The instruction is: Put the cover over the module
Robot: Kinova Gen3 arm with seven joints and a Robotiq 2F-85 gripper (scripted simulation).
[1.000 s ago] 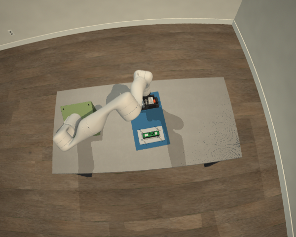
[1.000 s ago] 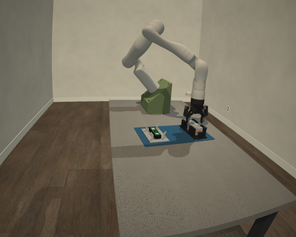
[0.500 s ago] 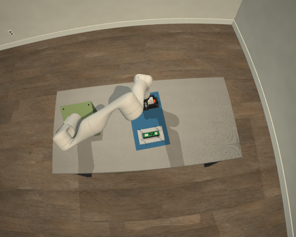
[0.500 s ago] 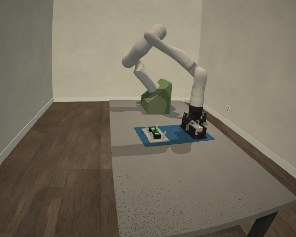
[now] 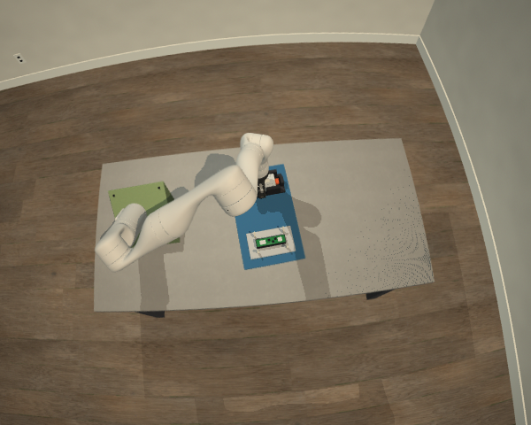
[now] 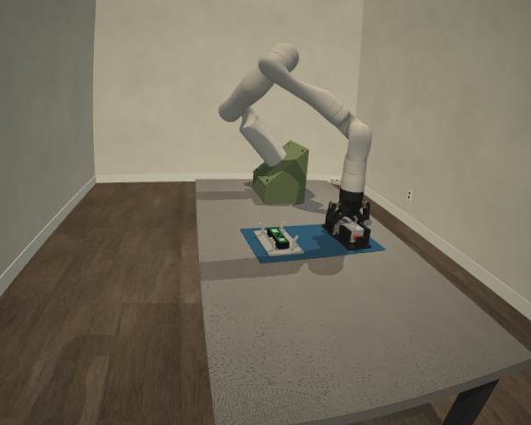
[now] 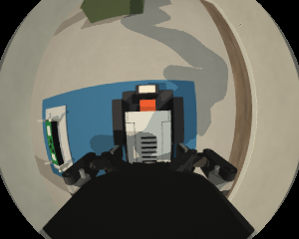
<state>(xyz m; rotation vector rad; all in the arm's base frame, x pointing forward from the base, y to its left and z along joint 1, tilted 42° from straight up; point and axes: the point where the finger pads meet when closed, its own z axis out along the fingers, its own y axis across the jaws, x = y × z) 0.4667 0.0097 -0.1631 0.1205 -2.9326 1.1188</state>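
Right now the white cover is 10 mm above my hand.
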